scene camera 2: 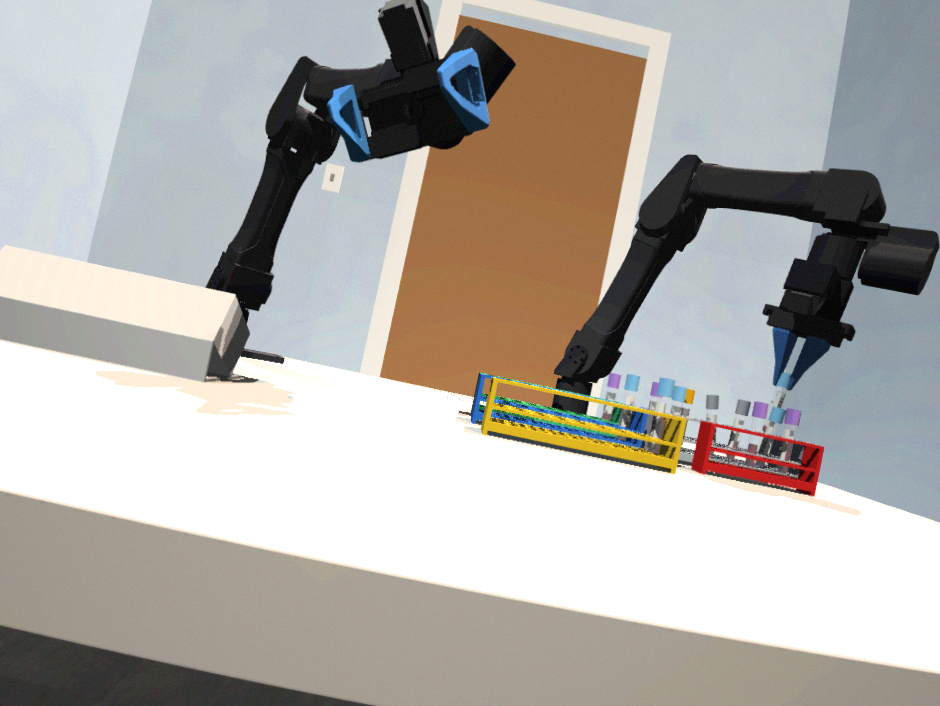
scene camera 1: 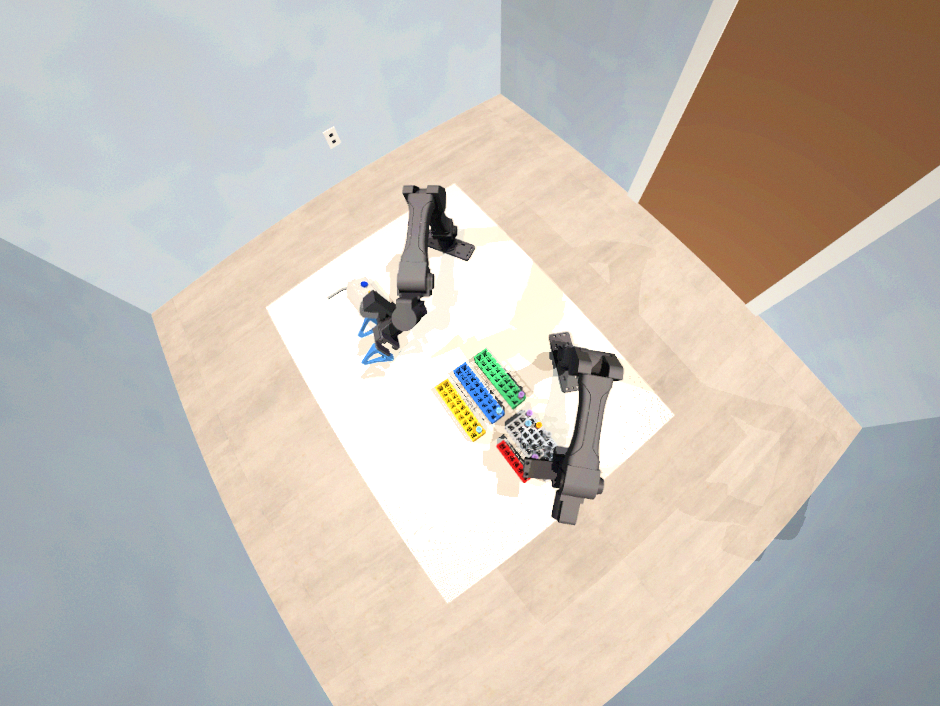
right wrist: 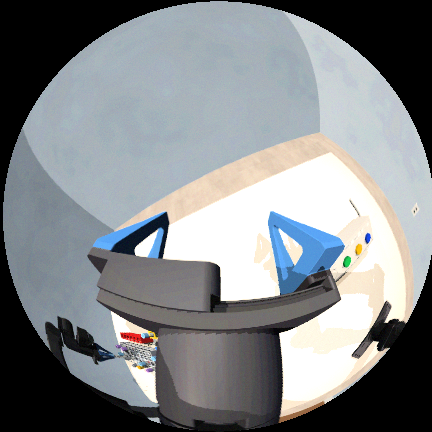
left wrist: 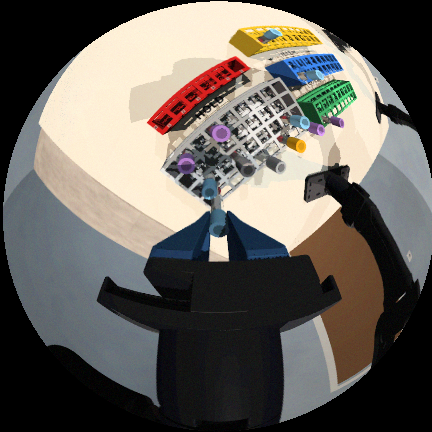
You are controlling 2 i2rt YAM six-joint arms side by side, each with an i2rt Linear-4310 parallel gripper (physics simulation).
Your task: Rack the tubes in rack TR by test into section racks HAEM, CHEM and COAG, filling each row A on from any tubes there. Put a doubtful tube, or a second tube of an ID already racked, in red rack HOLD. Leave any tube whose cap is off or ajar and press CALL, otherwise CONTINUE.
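Places are measured from the left arm's base along level axes (x right, y ahead, z up), in metres.
Pixels of known places: left gripper, fingertip midpoint: (scene camera 2: 781, 388) (right wrist: 113, 355) (left wrist: 218, 216); right gripper, fingertip midpoint: (scene camera 2: 383, 96) (scene camera 1: 361, 349) (right wrist: 217, 216); left arm's base at its link origin: (scene camera 1: 565, 361) (left wrist: 329, 180); right arm's base at its link origin: (scene camera 1: 447, 245).
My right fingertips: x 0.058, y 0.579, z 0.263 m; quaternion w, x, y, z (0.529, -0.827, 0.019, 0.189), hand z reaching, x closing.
Note:
For each thing: its top centre in the pictures, then the offset to it from my right fingertips. "*": a spot on its surface instead.
- light-blue-capped tube at its top centre: (left wrist: 227, 233) (scene camera 2: 782, 372) dx -0.359, dy -0.474, dz -0.120 m
- grey rack at its top centre: (left wrist: 245, 138) (scene camera 2: 726, 425) (scene camera 1: 537, 444) (right wrist: 135, 356) dx -0.302, dy -0.427, dz -0.205 m
- red rack at its top centre: (left wrist: 198, 87) (scene camera 2: 761, 433) (scene camera 1: 514, 461) (right wrist: 129, 337) dx -0.337, dy -0.349, dz -0.205 m
- yellow rack at its top centre: (scene camera 2: 585, 396) (scene camera 1: 459, 409) dx -0.159, dy -0.219, dz -0.205 m
- blue rack at its top centre: (scene camera 2: 561, 390) (scene camera 1: 478, 391) dx -0.116, dy -0.283, dz -0.205 m
- green rack at its top centre: (scene camera 2: 551, 387) (left wrist: 340, 98) (scene camera 1: 499, 376) dx -0.083, dy -0.354, dz -0.205 m
- button box at its top centre: (scene camera 2: 130, 272) (right wrist: 351, 244) (scene camera 1: 368, 300) dx +0.242, dy +0.025, dz -0.179 m
- large pale block at a spot on its surface: (scene camera 2: 113, 303) * dx +0.214, dy +0.049, dz -0.210 m
My left gripper (scene camera 2: 782, 379) (left wrist: 218, 216) is shut on a light-blue-capped tube (scene camera 2: 780, 391) (left wrist: 215, 201), held upright above the near end of the grey rack (scene camera 1: 531, 436) (left wrist: 260, 131). That rack holds purple-, grey-, orange- and light-blue-capped tubes. The red rack (scene camera 1: 512, 460) (scene camera 2: 759, 482) (left wrist: 200, 92) labelled HOLD shows no tube in the left wrist view. The yellow rack (scene camera 1: 459, 411) (left wrist: 242, 42) and blue rack (scene camera 1: 478, 393) (left wrist: 285, 75) each hold a light-blue-capped tube; the green rack (scene camera 1: 499, 378) (left wrist: 315, 107) has purple caps at its end. My right gripper (scene camera 2: 414, 113) (right wrist: 217, 216) is open and empty.
A button box (right wrist: 355, 237) with green, yellow and blue buttons lies beyond my right gripper, its cable trailing behind. In scene camera 2 its side of the table bears a large pale block (scene camera 2: 113, 303). Tall tubes stand close below my left gripper.

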